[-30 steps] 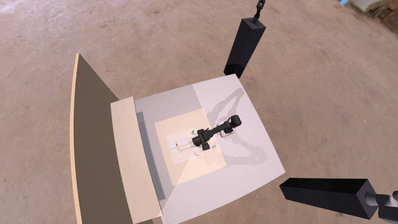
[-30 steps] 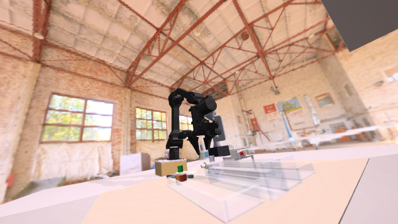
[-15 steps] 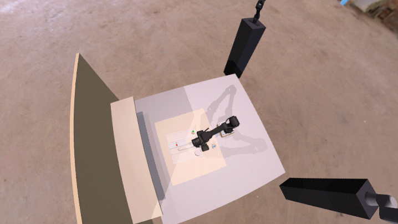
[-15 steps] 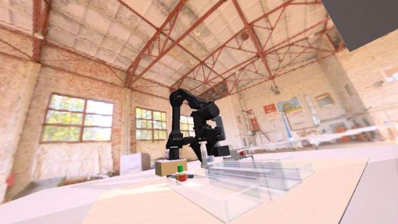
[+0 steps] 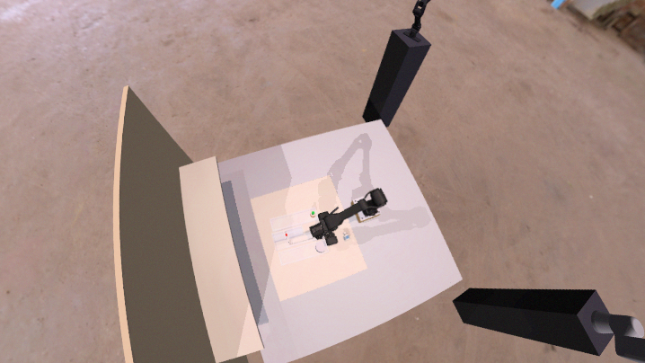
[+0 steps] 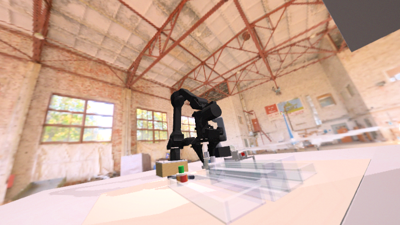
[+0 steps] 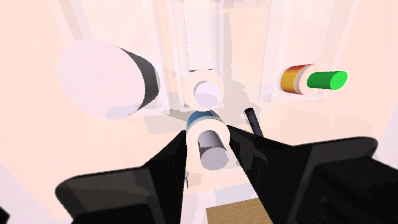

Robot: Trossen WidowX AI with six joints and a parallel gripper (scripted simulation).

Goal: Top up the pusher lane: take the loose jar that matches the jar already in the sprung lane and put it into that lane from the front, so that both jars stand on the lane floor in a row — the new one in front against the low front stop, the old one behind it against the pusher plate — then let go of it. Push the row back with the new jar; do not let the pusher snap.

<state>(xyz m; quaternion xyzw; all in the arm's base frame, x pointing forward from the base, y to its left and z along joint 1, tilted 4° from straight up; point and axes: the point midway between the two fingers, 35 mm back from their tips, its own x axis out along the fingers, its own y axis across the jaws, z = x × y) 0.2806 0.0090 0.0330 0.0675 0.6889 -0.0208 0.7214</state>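
My gripper tip is 70 mm to the right of the grey cylinder, 60 mm short of it and 20 mm above it. From my gripper tip the other things lie so: clear lane rack: 190 mm ahead, 50 mm to the right, 30 mm below; blue-banded jar: 100 mm behind, 70 mm to the left, 30 mm below; black stick: 90 mm to the right, 70 mm behind, 40 mm below.
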